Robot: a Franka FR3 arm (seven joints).
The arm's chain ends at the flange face. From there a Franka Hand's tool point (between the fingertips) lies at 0.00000 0.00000 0.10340 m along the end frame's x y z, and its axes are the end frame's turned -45 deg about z.
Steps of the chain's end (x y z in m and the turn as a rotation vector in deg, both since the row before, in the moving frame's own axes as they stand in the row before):
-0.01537 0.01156 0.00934 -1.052 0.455 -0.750
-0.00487 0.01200 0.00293 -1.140 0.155 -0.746
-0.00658 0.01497 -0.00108 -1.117 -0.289 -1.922
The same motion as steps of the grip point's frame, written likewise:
-0.01979 -0.00077 0.00932 -1.066 -0.422 -0.750
-0.01317 0.00670 0.00291 -0.916 -0.697 -0.746
-0.01701 0.00702 -0.00110 -0.585 -0.994 -1.922

